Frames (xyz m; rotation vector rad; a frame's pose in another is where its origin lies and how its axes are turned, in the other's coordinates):
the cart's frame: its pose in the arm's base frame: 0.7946 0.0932 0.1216 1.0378 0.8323 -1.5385
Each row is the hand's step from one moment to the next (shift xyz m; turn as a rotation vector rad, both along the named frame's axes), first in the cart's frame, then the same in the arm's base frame.
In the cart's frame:
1: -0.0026 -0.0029 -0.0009 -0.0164 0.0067 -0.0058
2: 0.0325 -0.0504 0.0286 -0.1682 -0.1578 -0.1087
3: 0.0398 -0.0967 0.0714 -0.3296 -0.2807 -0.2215
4: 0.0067 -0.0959 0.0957 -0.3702 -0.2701 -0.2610
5: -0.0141 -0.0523 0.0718 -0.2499 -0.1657 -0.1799
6: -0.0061 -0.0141 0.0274 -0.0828 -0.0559 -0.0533
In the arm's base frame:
1: -0.0025 0.0024 0.0020 0.0088 0.0100 0.0130
2: -0.0571 -0.0277 -0.0196 -0.1218 0.1936 0.1127
3: -0.1112 -0.0597 -0.0104 -0.2091 0.3812 0.2179
4: -0.1127 -0.0694 0.0294 -0.1883 0.4300 0.2404
5: -0.0640 -0.0490 0.0399 -0.1101 0.2902 0.1610
6: -0.0186 -0.0196 0.0160 -0.0387 0.0907 0.0558

